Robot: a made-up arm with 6 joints. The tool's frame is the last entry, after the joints. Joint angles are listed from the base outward.
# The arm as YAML. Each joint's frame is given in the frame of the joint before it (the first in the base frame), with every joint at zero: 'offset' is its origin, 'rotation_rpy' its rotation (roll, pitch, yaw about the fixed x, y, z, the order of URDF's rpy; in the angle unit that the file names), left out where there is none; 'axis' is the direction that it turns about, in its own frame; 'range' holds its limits. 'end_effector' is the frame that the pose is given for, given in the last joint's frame.
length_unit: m
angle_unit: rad
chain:
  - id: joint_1
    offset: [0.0, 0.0, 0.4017]
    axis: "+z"
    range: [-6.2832, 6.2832]
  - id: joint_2
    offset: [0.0, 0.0, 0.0]
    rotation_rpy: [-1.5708, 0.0, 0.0]
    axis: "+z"
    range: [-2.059, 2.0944]
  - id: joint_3
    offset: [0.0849, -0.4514, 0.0]
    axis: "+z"
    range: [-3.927, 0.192]
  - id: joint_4
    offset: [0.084, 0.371, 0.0]
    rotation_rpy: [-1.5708, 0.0, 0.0]
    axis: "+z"
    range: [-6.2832, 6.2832]
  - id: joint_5
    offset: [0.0, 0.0, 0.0]
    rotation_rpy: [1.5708, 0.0, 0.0]
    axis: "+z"
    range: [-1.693, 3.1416]
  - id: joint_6
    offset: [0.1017, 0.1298, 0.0]
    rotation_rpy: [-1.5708, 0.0, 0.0]
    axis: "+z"
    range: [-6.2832, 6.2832]
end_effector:
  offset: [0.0, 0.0, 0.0]
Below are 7 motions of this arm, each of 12 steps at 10 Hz.
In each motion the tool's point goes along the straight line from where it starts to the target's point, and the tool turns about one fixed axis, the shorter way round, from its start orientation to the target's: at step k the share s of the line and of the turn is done. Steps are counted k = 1, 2, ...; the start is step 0. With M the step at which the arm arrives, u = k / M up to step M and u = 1 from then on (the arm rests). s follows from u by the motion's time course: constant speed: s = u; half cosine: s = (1 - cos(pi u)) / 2; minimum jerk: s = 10 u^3 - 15 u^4 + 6 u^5.
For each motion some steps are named. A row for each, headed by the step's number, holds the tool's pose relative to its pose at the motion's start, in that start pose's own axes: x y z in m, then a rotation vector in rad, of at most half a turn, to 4 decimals.
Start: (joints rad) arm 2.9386 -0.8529 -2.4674 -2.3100 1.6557 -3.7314
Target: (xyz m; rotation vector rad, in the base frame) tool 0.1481 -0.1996 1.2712 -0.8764 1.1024 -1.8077
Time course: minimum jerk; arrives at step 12
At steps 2, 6, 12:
2: -0.0013 0.0029 -0.0157 0.0363 0.0255 -0.0427
6: -0.0181 0.0415 -0.2218 0.5118 0.3598 -0.6014
12: -0.0363 0.0830 -0.4436 1.0235 0.7197 -1.2027

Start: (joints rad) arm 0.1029 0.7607 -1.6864 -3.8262 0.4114 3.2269
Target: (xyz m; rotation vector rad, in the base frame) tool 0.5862 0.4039 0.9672 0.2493 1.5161 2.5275
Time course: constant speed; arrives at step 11
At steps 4, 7, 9, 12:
4: 0.2352 -0.0463 -0.0976 -0.0367 0.4492 -0.3009
7: 0.4117 -0.0811 -0.1707 -0.0643 0.7861 -0.5265
9: 0.5293 -0.1042 -0.2195 -0.0827 1.0107 -0.6769
12: 0.6469 -0.1274 -0.2683 -0.1010 1.2353 -0.8274

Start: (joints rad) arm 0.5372 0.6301 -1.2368 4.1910 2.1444 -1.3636
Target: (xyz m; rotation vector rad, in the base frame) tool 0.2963 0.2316 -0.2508 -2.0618 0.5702 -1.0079
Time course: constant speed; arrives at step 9
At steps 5, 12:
5: 0.2818 -0.0098 -0.3659 -0.7099 -0.7516 -0.4416
12: 0.5072 -0.0177 -0.6587 -1.2778 -1.3529 -0.7948

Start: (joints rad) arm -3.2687 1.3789 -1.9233 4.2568 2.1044 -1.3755
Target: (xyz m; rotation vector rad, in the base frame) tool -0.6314 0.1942 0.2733 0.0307 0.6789 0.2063
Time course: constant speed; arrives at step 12
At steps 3, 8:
3: 0.0005 -0.0472 0.0107 0.2471 0.0313 -0.0574
8: 0.0014 -0.1260 0.0286 0.6589 0.0835 -0.1530

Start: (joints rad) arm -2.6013 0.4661 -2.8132 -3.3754 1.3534 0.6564
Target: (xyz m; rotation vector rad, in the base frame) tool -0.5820 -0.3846 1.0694 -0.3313 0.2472 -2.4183
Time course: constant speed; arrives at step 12
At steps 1, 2, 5, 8, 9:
1: 0.0078 0.0010 -0.0205 0.0100 0.0254 -0.0285
2: 0.0156 0.0021 -0.0410 0.0201 0.0507 -0.0570
5: 0.0390 0.0051 -0.1025 0.0502 0.1268 -0.1424
8: 0.0625 0.0082 -0.1639 0.0803 0.2029 -0.2279
9: 0.0703 0.0092 -0.1844 0.0904 0.2282 -0.2564

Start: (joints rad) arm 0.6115 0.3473 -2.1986 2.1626 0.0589 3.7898
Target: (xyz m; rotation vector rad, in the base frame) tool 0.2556 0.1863 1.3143 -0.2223 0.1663 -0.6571
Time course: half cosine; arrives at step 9
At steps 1, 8, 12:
1: 0.0138 0.0016 -0.0080 0.0237 0.0270 0.0592
8: 0.4446 0.0531 -0.2568 0.7629 0.8685 1.9056
12: 0.4584 0.0547 -0.2648 0.7866 0.8955 1.9649

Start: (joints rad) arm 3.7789 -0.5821 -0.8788 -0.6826 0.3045 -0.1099
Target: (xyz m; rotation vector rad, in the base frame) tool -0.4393 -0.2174 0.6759 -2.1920 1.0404 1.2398
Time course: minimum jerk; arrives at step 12
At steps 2, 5, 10, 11, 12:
2: -0.0063 -0.0019 0.0075 0.0247 -0.0395 -0.0511
5: -0.0615 -0.0186 0.0732 0.2412 -0.3855 -0.4986
10: -0.1711 -0.0517 0.2036 0.6710 -1.0728 -1.3873
11: -0.1765 -0.0534 0.2101 0.6922 -1.1066 -1.4311
12: -0.1774 -0.0536 0.2111 0.6957 -1.1123 -1.4384

